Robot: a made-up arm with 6 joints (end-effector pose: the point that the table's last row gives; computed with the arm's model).
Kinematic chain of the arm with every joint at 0, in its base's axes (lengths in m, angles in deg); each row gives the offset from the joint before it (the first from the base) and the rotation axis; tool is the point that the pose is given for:
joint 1: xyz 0 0 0.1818 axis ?
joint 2: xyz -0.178 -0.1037 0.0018 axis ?
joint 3: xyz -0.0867 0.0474 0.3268 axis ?
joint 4: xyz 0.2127 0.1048 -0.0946 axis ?
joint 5: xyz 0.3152 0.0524 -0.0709 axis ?
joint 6: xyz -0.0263 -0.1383 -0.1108 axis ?
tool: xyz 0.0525 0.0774 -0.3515
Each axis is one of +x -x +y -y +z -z.
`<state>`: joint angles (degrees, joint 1 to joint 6).
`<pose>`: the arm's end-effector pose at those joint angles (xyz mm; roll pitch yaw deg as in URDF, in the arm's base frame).
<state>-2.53 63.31 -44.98 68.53 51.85 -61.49</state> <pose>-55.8 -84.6 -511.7 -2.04 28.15 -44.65</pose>
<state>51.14 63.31 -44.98 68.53 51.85 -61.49</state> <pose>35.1 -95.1 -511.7 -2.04 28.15 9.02</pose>
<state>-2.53 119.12 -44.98 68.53 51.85 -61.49</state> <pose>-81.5 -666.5 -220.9 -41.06 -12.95 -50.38</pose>
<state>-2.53 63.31 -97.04 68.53 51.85 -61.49</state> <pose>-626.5 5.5 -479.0 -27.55 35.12 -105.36</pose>
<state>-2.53 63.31 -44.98 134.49 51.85 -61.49</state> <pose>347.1 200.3 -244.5 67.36 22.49 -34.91</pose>
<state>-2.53 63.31 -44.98 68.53 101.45 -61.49</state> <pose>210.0 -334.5 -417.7 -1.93 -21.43 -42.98</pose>
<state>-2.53 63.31 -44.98 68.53 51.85 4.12</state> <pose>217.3 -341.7 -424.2 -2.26 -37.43 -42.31</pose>
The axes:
joint 1: +z
joint 2: -x
joint 3: -y
joint 4: +x
joint 5: -y
joint 6: -y

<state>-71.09 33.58 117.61 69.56 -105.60 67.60</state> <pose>538.6 386.0 475.2 -36.26 -20.22 29.64</pose>
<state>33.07 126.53 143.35 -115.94 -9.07 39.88</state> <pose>-1068.8 -7.7 -9.6 -172.81 51.47 -173.87</pose>
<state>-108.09 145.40 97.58 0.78 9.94 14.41</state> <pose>316.9 -328.6 -816.0 -52.00 44.06 29.30</pose>
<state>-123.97 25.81 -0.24 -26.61 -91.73 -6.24</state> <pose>191.1 115.7 305.7 -96.36 37.12 135.75</pose>
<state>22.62 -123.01 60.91 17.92 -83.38 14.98</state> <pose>233.7 -382.9 221.3 131.35 -17.40 18.72</pose>
